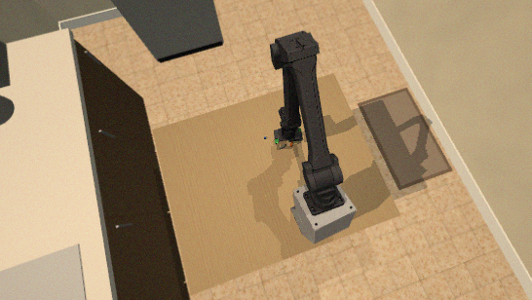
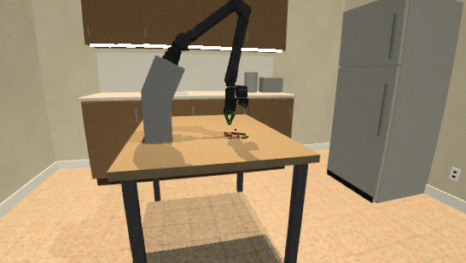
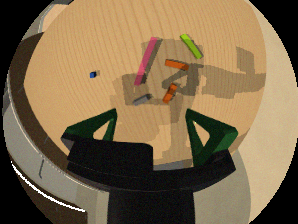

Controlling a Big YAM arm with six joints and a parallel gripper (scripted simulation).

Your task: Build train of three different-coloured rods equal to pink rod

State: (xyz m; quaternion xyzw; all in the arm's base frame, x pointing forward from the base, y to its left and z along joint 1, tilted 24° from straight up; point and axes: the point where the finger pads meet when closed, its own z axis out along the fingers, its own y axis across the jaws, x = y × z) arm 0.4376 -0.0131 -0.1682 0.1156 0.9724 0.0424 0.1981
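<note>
Now: hand 70 mm short of the blue rod, 100 mm to the right of it and 70 mm above it. From my hand the other things lie so: lime rod (70 mm ahead, 90 mm to the right, 70 mm below); grey rod (20 mm behind, 20 mm to the left, 70 mm below); pink rod (60 mm ahead, 70 mm below).
</note>
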